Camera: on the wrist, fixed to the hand. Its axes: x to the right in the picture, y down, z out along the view.
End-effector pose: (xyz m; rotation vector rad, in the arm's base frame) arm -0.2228 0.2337 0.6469 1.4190 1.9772 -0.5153
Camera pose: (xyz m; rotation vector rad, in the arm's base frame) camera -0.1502 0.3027 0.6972 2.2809 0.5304 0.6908
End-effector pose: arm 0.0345 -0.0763 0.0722 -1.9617 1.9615 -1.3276
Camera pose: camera -0.0748 -0.0606 0.0530 0.1700 2.7236 -0.7434
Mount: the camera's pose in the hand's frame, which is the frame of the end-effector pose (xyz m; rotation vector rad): -0.0028 0.0942 -0.0607 -0.3214 0.2759 1.5746
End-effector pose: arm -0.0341 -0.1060 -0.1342 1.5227 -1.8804 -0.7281
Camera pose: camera -0.0496 -0.0880 -0.0246 -0.2684 -1.9090 -0.0156
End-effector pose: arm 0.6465 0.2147 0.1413 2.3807 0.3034 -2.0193
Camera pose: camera 0.7195 0.1297 0.1431 1.5788 -0.8861 -0.7860
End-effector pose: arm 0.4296 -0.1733 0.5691 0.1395 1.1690 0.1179
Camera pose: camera 0.3707 -0.0780 0.5644 0.7504 1.0428 1.7355
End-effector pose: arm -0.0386 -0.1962 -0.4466 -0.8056 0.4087 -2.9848
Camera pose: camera -0.0707 -0.2720 -0.5227 0.0716 0.9403 -1.5156
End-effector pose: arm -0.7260 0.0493 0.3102 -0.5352 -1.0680 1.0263
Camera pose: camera -0.7112 0.0962 0.2095 -1.8638 -0.3935 2.0134
